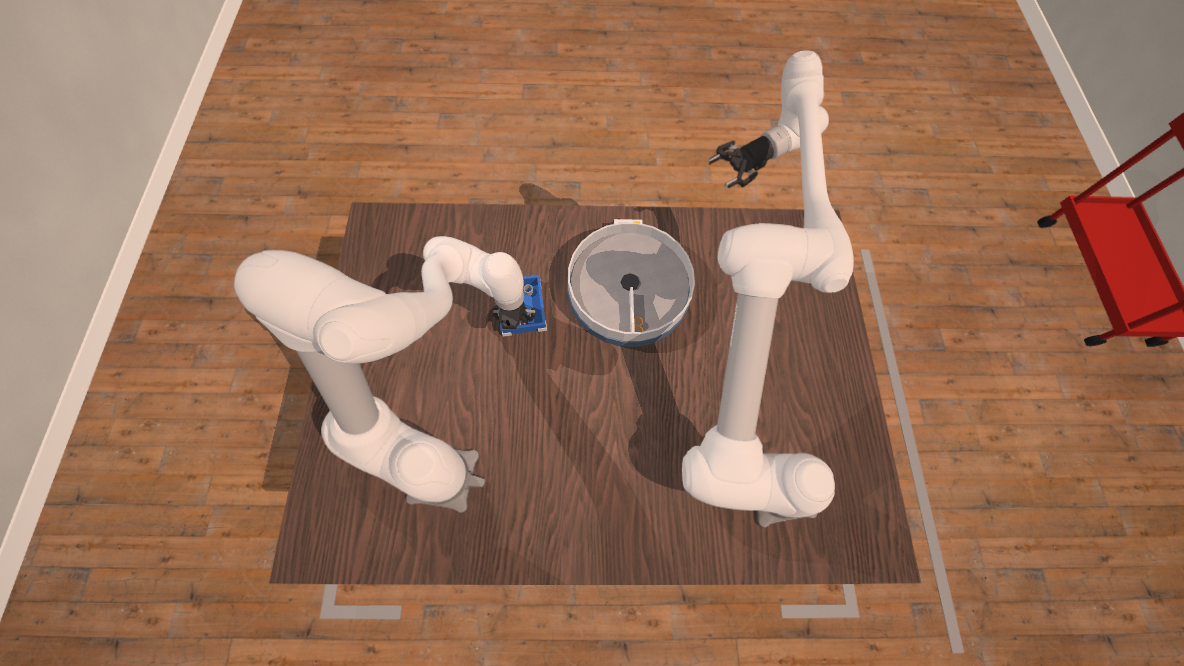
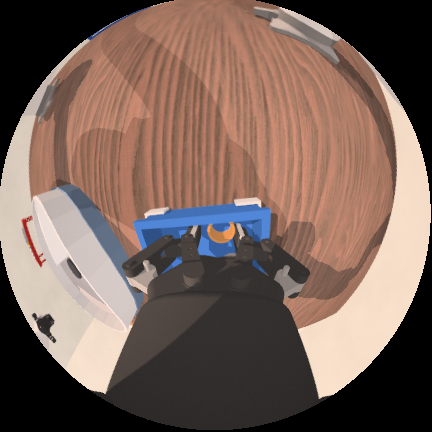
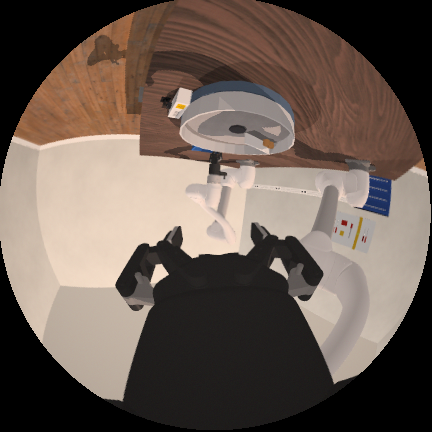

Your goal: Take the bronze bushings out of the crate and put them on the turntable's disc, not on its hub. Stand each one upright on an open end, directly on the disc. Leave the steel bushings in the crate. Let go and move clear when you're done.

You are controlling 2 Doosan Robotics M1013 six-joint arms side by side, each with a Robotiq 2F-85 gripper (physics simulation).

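Note:
The blue crate [image 1: 543,306] [image 2: 200,216] lies left of the turntable. A bronze bushing [image 2: 221,239] is inside it near one wall. My left gripper [image 1: 514,319] [image 2: 216,228] is open, fingers on either side of that bushing; contact is not visible. A steel bushing [image 1: 528,289] shows at the crate's back; the arm hides part of the crate. On the turntable's disc [image 1: 670,289] [image 3: 215,128], bronze bushings [image 1: 638,323] [image 3: 268,144] sit close together near the rim, away from the dark hub [image 1: 630,281] [image 2: 74,268] [image 3: 237,129]. My right gripper [image 1: 721,172] is open and empty, beyond the table's back edge.
A raised rim surrounds the disc, and a pale bar [image 1: 631,308] runs from the hub to the front rim, beside the bronze bushings. A white box [image 1: 626,222] [image 3: 181,102] adjoins the turntable's back. A red cart [image 1: 1126,265] stands on the floor at the right.

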